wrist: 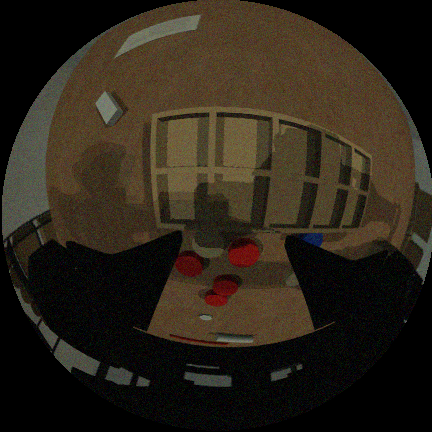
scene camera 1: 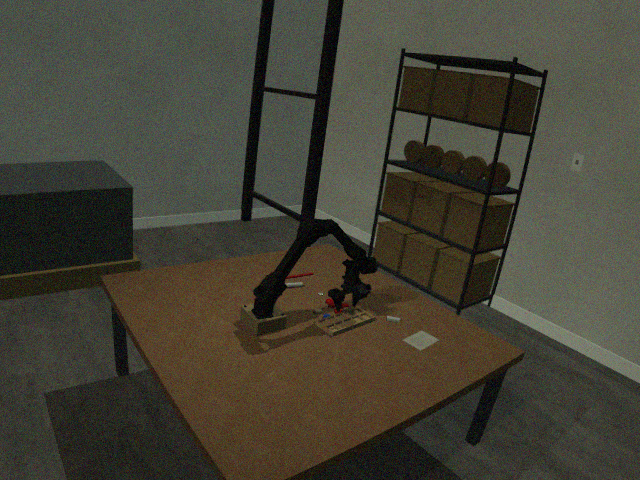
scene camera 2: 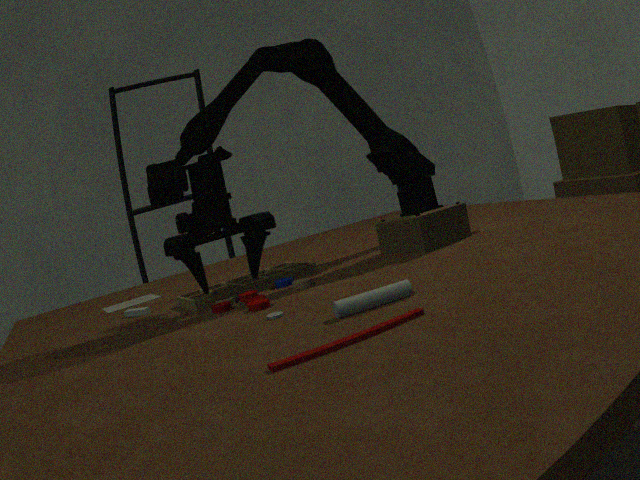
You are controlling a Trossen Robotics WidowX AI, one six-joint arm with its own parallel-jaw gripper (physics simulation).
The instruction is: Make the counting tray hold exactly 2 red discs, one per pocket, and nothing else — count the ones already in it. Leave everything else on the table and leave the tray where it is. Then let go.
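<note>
The wooden counting tray (scene camera 1: 331,332) (scene camera 2: 190,304) (wrist: 212,145) has two rows of pockets; no disc shows in them in the wrist view, though shadow darkens several. Four red discs lie outside it: one (wrist: 244,252) close to its long side, one (wrist: 189,263) beside the left finger, and two (wrist: 225,285) (wrist: 216,300) touching or overlapping in view, farther from the tray. My gripper (scene camera 1: 346,307) (scene camera 2: 231,285) (wrist: 234,238) is open and empty, low over the tray-side discs. Its fingers stand either side of the nearest red disc in the wrist view.
A pale disc (wrist: 207,249), a blue disc (scene camera 2: 283,282) (wrist: 313,239) and another pale disc (wrist: 292,279), partly hidden, lie near the tray. A small white disc (scene camera 2: 274,315), white cylinder (scene camera 2: 372,298), red rod (scene camera 2: 346,341), white block (wrist: 107,107) and paper (scene camera 1: 420,339) are around.
</note>
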